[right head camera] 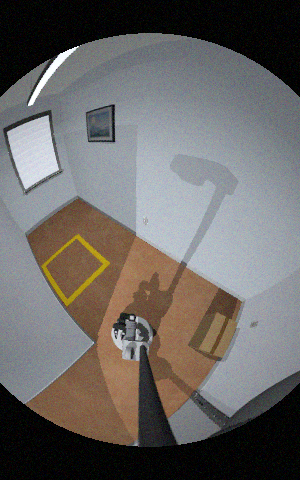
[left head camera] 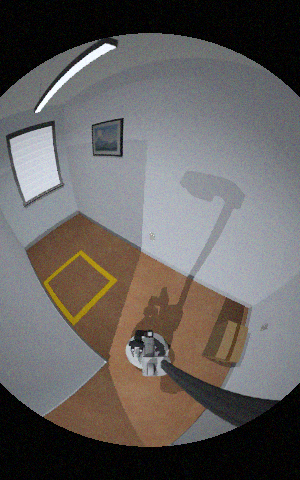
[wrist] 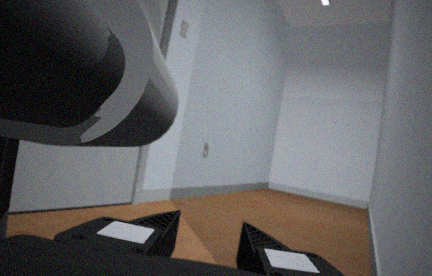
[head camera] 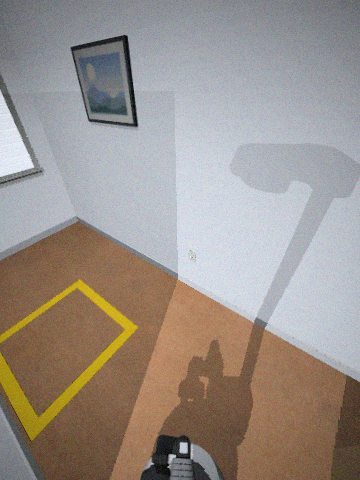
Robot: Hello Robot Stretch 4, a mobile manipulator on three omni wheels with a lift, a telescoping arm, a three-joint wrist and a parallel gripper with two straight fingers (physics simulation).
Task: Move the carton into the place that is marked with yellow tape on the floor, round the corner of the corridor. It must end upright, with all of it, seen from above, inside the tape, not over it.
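Frame: origin at the robot's base, x ahead, y left, z up, level; metres.
Seen in the pictures: gripper, fingertip midpoint: [right head camera: 118,339] [left head camera: 135,356] [wrist: 208,235].
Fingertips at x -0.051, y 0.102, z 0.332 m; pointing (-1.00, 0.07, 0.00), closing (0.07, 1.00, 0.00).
Observation:
Pixels of each thing's top centre, then the offset from my fingertips to it. "pt": a spot on its surface instead.
- carton, top centre: [right head camera: 219,334] [left head camera: 233,341] dx +0.006, dy -0.959, dz -0.038 m
- yellow tape rectangle, surface spot: [head camera: 85,376] pt dx +0.547, dy +0.585, dz -0.359 m
- outlet, top centre: [head camera: 192,251] dx +1.365, dy -0.127, dz +0.098 m
The carton [left head camera: 237,341] [right head camera: 218,335] is a tan box with a darker brown strip along it. It stands level on the floor near the far right corner, close to the right wall, apart from the robot's base. It does not show in the head camera view. The yellow tape rectangle [head camera: 85,376] [left head camera: 95,301] [right head camera: 88,283] lies on the floor at the left, away from the carton, in shade. My gripper [wrist: 208,235] is open in the wrist view, with floor and wall seen between its fingers. It is apart from the carton.
A white wall corner [left head camera: 106,362] [right head camera: 93,343] juts in at the left, between the robot's base and the tape side. A long wall with a picture [head camera: 106,82] and an outlet [head camera: 192,256] runs along the far side. A window [left head camera: 36,162] is at the left end.

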